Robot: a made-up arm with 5 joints.
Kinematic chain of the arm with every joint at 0, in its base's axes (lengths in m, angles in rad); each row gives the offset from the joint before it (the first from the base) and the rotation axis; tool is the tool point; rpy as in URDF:
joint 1: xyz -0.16 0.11 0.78 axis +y
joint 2: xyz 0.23 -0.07 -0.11 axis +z
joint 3: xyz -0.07 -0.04 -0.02 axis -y
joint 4: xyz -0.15 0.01 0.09 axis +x
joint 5: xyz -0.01 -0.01 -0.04 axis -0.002 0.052 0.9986
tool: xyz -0.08 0.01 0.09 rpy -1.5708 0 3.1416
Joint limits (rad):
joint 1: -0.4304..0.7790
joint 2: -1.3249..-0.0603
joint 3: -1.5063..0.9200
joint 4: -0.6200..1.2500
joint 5: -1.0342..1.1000
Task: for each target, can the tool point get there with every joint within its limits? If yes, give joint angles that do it. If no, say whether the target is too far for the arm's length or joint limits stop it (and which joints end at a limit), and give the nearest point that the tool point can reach.
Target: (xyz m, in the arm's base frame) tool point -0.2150 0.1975 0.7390
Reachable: yes | joints -0.1864 -0.6961 0.1816 -0.0594 0.5069
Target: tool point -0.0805 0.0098 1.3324
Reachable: no: joint limits stop it (at a limit: joint 1, joint 2) | nearest point -0.0158 0.0114 1.0024 | short by 0.336 m
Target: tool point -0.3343 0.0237 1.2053
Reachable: no: joint limits stop it (at a limit: joint 1) | nearest point -0.1345 0.0294 0.9486 | short by 0.325 m
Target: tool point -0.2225 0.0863 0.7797
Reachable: yes | joints -0.2702 -0.5084 -0.0992 0.2729 0.7991
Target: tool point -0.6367 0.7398 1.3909
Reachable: no: too far | nearest point -0.1016 0.2568 0.9007 | short by 0.872 m
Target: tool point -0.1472 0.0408 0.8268
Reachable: yes | joints 0.4355 -0.5024 -0.5587 0.8336 0.9292
